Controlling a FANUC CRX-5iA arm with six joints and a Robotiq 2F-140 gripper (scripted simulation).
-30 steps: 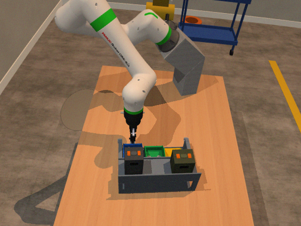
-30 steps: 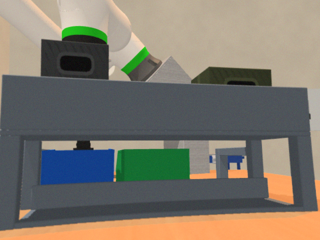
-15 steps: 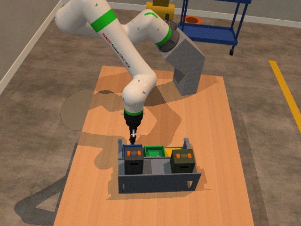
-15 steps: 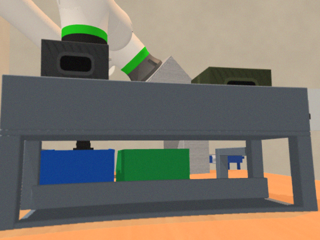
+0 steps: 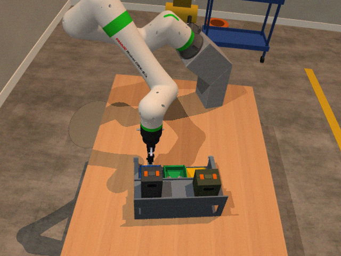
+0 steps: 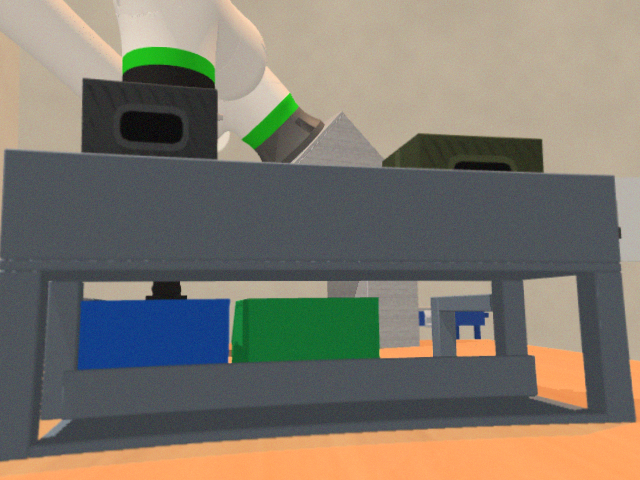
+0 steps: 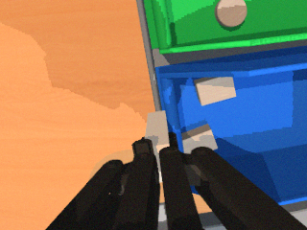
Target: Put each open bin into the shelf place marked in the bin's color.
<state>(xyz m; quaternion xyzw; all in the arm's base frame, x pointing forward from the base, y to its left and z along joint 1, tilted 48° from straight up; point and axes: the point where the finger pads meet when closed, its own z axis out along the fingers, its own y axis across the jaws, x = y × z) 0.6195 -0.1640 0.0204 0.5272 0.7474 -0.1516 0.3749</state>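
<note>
Right now my hand is 9 cm short of the blue bin, 2 cm to the right of it and 1 cm above it. Also, from my hand: black box (19 cm ahead, 11 cm above, 3 cm to the left); olive box (26 cm to the left, 15 cm ahead, 10 cm above); green bin (13 cm to the left, 7 cm ahead, 1 cm below).
</note>
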